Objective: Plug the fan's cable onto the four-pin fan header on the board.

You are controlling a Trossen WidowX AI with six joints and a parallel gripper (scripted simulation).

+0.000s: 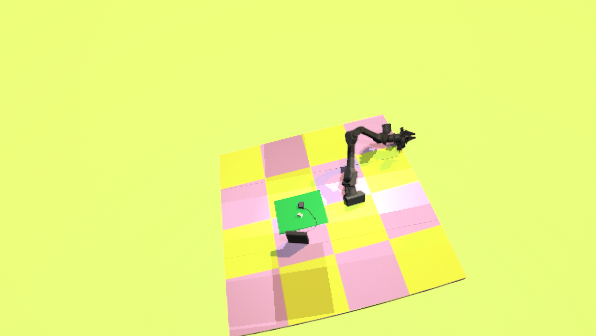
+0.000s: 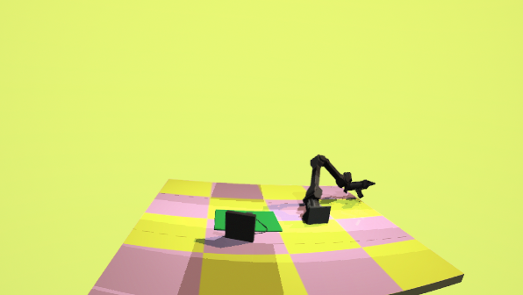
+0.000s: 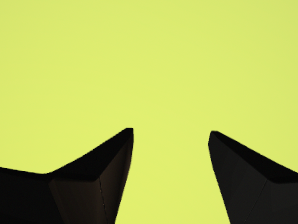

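Right now the dark fan plug is 860 mm ahead of my gripper tip, 170 mm to the left of it and 100 mm below it. From my gripper tip the other things lie so: black fan 940 mm ahead, 390 mm to the left, 60 mm below; then pale four-pin header 890 mm ahead, 230 mm to the left, 120 mm below; then green board 880 mm ahead, 210 mm to the left, 130 mm below.
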